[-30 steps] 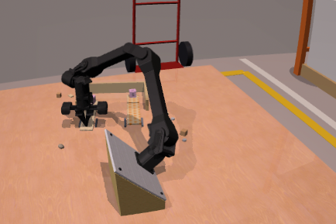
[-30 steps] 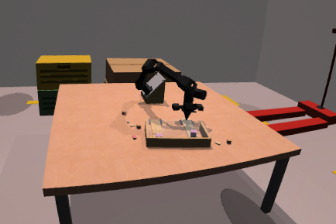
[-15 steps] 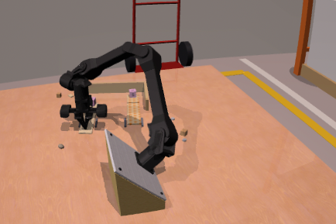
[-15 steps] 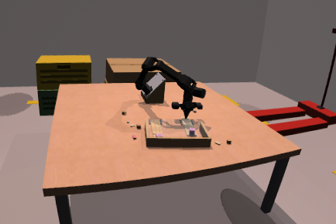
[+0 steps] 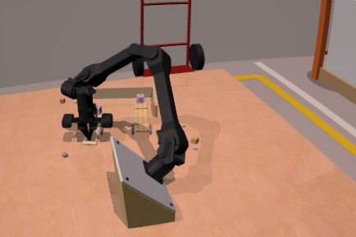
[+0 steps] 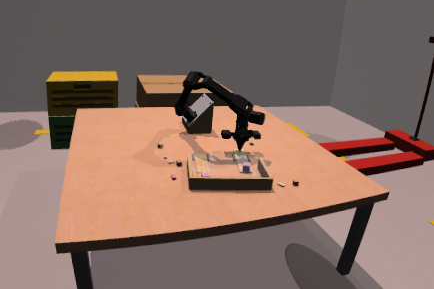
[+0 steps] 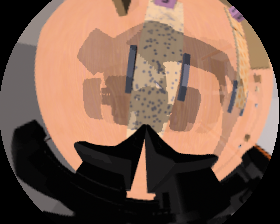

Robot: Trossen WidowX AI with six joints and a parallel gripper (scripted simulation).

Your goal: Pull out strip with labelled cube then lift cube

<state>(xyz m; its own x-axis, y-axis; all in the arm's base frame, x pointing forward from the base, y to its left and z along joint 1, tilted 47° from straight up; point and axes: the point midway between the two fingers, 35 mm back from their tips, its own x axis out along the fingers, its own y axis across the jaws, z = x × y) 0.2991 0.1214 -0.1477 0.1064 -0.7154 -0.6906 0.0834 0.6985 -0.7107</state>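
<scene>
My gripper tip is now 90 mm to the right of the grey pebble and 90 mm past it.
</scene>
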